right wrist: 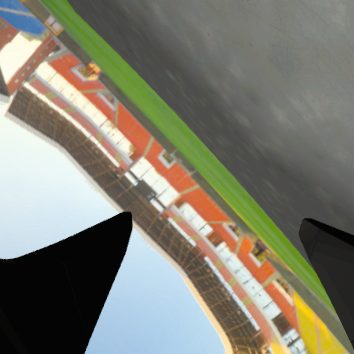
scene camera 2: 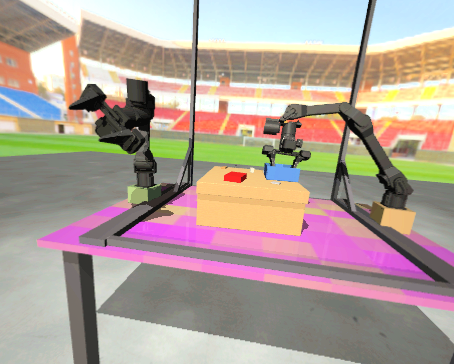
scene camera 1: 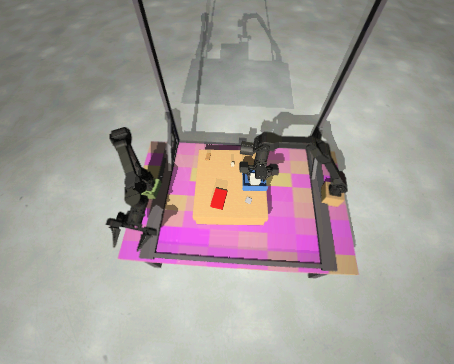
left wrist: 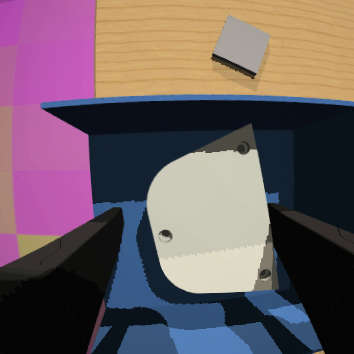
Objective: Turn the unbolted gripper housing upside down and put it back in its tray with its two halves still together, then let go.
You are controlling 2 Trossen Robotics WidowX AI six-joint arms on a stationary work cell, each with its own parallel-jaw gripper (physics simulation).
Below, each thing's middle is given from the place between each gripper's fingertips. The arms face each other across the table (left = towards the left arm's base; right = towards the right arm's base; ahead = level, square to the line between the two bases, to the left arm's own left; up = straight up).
Labels:
My left gripper is now 1 cm to the left of the blue tray [left wrist: 131, 138] and 1 cm past it. The rest, counted from my left hand: grey square plate [left wrist: 239, 43] 10 cm ahead, 4 cm to the right, 2 cm below; then tan arm base [scene camera 2: 401, 220] 45 cm to the left, 14 cm below, 1 cm behind; then wooden block [scene camera 2: 255, 204] 13 cm to the right, 10 cm below, 1 cm behind.
My right hand is 48 cm to the right of the grey square plate, 29 cm past it and 15 cm above it. Also, from my right hand: blue tray: 51 cm to the left, 40 cm behind, 13 cm below; tan arm base: 96 cm to the left, 40 cm behind, 27 cm below; wooden block: 40 cm behind, 39 cm to the left, 23 cm below.

